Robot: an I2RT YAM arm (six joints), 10 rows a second.
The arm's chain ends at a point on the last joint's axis. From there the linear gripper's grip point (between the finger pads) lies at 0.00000 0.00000 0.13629 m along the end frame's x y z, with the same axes.
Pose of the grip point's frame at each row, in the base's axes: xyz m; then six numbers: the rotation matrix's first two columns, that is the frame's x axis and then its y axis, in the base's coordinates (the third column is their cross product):
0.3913 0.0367 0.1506 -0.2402 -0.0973 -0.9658 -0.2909 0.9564 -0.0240
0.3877 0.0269 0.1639 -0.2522 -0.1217 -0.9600 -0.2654 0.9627 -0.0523
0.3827 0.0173 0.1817 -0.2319 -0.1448 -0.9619 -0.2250 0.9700 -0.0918
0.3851 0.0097 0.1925 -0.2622 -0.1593 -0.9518 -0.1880 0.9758 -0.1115
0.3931 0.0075 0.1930 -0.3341 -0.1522 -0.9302 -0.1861 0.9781 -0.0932
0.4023 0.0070 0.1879 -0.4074 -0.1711 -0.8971 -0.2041 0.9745 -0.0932
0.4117 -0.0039 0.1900 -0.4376 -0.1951 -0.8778 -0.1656 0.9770 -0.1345
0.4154 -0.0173 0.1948 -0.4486 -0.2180 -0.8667 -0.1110 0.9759 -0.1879
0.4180 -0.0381 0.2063 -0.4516 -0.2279 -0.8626 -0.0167 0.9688 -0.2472
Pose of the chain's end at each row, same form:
0.2651 -0.0008 0.1858 -0.2402 -0.0973 -0.9658 -0.2909 0.9564 -0.0240
0.2609 -0.0060 0.2014 -0.2522 -0.1217 -0.9600 -0.2654 0.9627 -0.0523
0.2537 -0.0093 0.2168 -0.2319 -0.1448 -0.9619 -0.2250 0.9700 -0.0918
0.2561 -0.0107 0.2315 -0.2622 -0.1593 -0.9518 -0.1880 0.9758 -0.1115
0.2672 -0.0118 0.2414 -0.3341 -0.1522 -0.9302 -0.1861 0.9781 -0.0932
0.2810 -0.0128 0.2468 -0.4074 -0.1711 -0.8971 -0.2041 0.9745 -0.0932
0.2912 -0.0157 0.2527 -0.4376 -0.1951 -0.8778 -0.1656 0.9770 -0.1345
0.2945 -0.0189 0.2578 -0.4486 -0.2180 -0.8667 -0.1110 0.9759 -0.1879
0.2964 -0.0248 0.2664 -0.4516 -0.2279 -0.8626 -0.0167 0.9688 -0.2472

